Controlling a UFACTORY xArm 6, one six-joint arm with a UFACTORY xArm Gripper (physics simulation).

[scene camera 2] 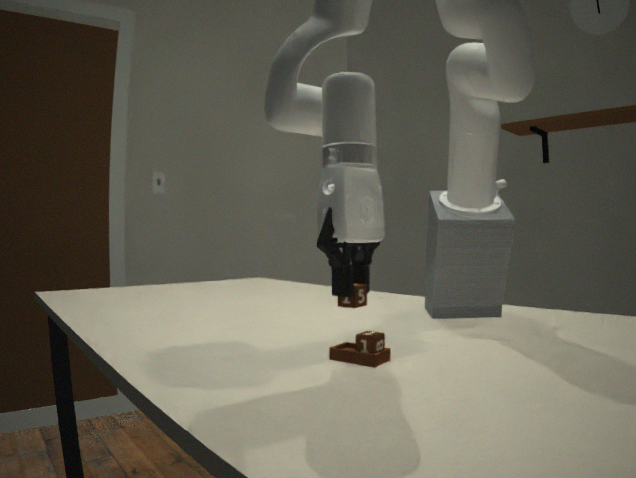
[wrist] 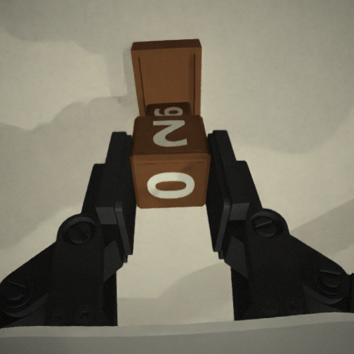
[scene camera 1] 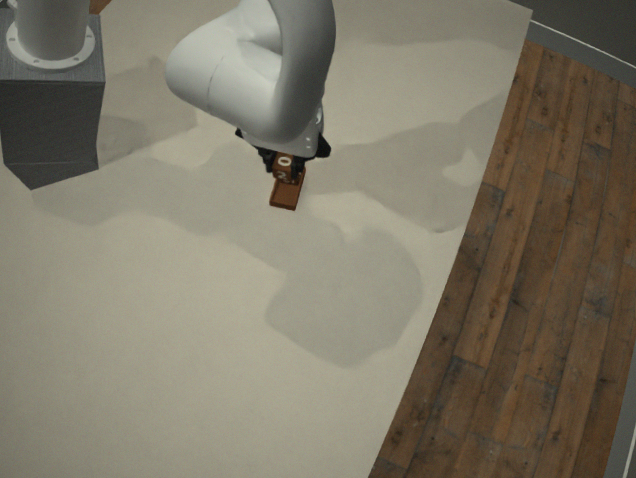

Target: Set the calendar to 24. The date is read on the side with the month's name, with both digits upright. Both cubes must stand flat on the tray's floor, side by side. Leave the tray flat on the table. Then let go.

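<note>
My gripper (scene camera 1: 284, 167) (scene camera 2: 352, 287) (wrist: 169, 157) is shut on a brown cube (scene camera 1: 283, 162) (scene camera 2: 360, 296) (wrist: 171, 184) and holds it in the air above the tray. In the wrist view this cube shows a 0 and a 2, both turned sideways. In the scene camera 2 view it shows a 1, partly covered by a finger, and a 5. The brown tray (scene camera 1: 285, 198) (scene camera 2: 343, 354) (wrist: 168, 70) lies flat on the table. The other cube (scene camera 2: 370, 342) (wrist: 171, 109) stands in one end of it, showing a 1 and, in the wrist view, a sideways 6 or 9. The month's name is not readable.
The pale table (scene camera 1: 179, 318) (scene camera 2: 215, 308) (wrist: 280, 65) carries the tray and broad arm shadows. The grey pedestal (scene camera 1: 51, 123) (scene camera 2: 468, 267) of the robot stands behind the tray in the scene camera 2 view. Wooden floor (scene camera 1: 514, 267) shows past the table's edge.
</note>
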